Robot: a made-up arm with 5 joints.
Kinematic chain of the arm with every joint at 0, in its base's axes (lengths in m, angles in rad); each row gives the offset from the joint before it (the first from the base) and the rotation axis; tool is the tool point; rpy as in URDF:
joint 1: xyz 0.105 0 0.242 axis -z
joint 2: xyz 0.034 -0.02 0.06 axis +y
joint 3: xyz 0.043 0 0.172 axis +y
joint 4: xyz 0.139 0 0.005 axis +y
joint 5: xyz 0.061 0.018 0 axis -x
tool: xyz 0 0 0 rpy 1.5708 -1.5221 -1.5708
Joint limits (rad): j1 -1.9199..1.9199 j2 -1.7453..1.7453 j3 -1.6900..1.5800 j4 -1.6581..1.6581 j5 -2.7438..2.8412
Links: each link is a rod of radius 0.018 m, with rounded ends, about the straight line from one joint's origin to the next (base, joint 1, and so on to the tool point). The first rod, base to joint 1, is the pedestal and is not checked.
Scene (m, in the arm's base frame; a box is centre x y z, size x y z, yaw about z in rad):
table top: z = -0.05
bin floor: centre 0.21 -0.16 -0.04 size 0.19 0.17 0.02 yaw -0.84
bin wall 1: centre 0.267 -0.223 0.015 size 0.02 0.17 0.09 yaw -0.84
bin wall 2: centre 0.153 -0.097 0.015 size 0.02 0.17 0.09 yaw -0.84
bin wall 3: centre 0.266 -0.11 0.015 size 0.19 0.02 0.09 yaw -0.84
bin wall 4: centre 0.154 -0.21 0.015 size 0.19 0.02 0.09 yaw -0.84
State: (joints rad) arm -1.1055 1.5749 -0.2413 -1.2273 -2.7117
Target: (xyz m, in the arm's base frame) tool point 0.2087 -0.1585 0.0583
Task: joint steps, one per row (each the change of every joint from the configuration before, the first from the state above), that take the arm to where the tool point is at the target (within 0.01 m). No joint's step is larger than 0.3 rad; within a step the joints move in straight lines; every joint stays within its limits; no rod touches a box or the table.
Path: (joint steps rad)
1: 0.2981 -0.0302 0.1400 -0.0171 0.0000
2: 0.2980 -0.0301 0.1400 -0.0170 0.0000
3: 0.2981 -0.0302 0.1400 -0.0171 0.0000
4: 0.2980 -0.0302 0.1401 -0.0171 0.0000
5: 0.2981 -0.0302 0.1400 -0.0170 0.0000
6: 0.2980 -0.0301 0.1400 -0.0171 0.0000
7: 0.2981 -0.0302 0.1400 -0.0170 0.0000
8: 0.0000 0.1908 -0.2519 0.0628 0.0000
9: 0.0000 0.1908 -0.2518 0.0629 0.0000

